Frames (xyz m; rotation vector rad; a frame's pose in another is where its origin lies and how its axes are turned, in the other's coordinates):
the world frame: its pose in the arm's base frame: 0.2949 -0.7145 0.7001 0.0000 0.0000 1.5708
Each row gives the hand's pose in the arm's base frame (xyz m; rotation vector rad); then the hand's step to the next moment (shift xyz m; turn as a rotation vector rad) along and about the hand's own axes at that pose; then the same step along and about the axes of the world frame.
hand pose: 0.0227 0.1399 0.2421 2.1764 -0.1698 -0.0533
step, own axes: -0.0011 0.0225 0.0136 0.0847 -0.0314 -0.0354
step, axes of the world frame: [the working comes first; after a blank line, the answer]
step, axes of the arm's base frame: -0.0048 -0.0236 0.0106 0.0906 0.0345 -0.0032

-0.0236 0.0048 0.0106 0.0345 -0.0906 -0.0032
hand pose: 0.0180 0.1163 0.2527 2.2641 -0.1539 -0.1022
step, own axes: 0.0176 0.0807 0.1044 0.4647 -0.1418 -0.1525
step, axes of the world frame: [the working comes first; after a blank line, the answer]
step, axes of the arm's base frame: -0.0019 -0.1330 -0.0055 0.4897 0.1382 -0.0211

-0.1330 0.0019 -0.0055 0.1382 -0.4897 -0.0211
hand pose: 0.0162 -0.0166 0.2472 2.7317 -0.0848 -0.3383
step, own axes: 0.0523 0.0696 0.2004 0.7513 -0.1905 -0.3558
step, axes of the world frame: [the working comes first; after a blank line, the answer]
step, axes of the arm's base frame: 0.0005 -0.1435 -0.1648 0.8181 0.2278 0.0787

-0.1435 -0.0005 -0.1648 0.2278 -0.8181 0.0787
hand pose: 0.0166 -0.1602 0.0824 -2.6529 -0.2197 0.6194
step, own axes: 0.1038 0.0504 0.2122 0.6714 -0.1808 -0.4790
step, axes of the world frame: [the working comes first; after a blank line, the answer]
step, axes of the arm's base frame: -0.0010 0.0537 -0.2355 0.8035 0.1566 0.2066

0.0537 0.0010 -0.2355 0.1566 -0.8035 0.2066
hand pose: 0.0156 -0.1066 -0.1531 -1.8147 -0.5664 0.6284
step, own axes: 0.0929 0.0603 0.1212 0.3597 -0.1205 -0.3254
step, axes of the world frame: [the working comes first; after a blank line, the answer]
step, axes of the arm's base frame: -0.0059 0.1264 -0.1046 0.4741 0.0431 0.1523

0.1264 0.0059 -0.1046 0.0431 -0.4741 0.1523
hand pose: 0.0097 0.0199 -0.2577 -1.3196 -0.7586 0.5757
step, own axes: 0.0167 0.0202 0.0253 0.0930 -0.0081 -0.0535
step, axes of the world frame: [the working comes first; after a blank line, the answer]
step, axes of the arm's base frame: -0.0079 0.0321 -0.0152 0.1001 0.0346 0.0190

0.0321 0.0079 -0.0152 0.0346 -0.1001 0.0190
